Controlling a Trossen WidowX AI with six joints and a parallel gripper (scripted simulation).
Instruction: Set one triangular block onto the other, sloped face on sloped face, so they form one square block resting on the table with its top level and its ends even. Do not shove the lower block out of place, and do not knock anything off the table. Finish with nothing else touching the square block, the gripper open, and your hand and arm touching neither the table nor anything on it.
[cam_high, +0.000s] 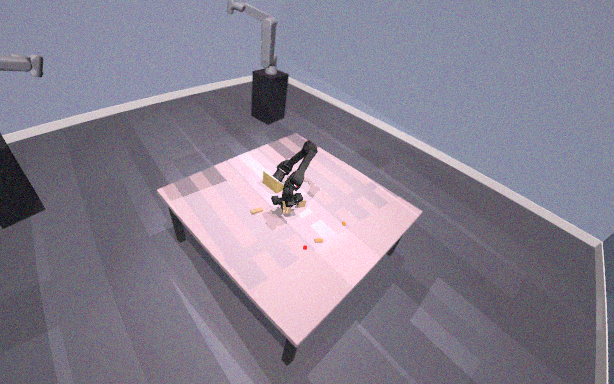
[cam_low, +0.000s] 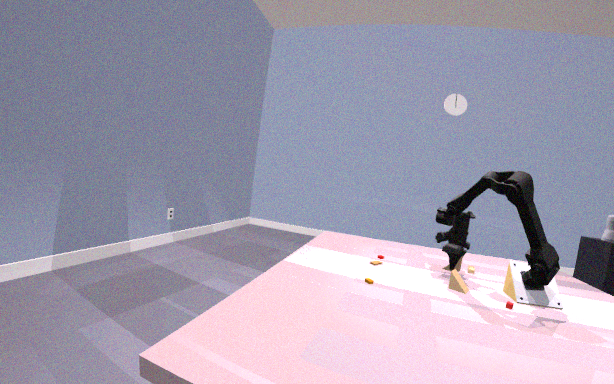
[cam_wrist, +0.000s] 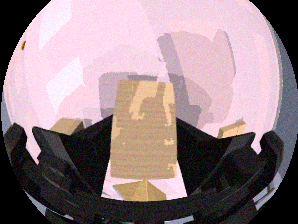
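My gripper tip is now 10 mm past the tan triangular block and 10 mm below it. From my gripper tip the other things lie so: red cube: 100 mm behind, 240 mm to the left, 30 mm below; then orange bit: 330 mm ahead, 190 mm to the left, 30 mm below.
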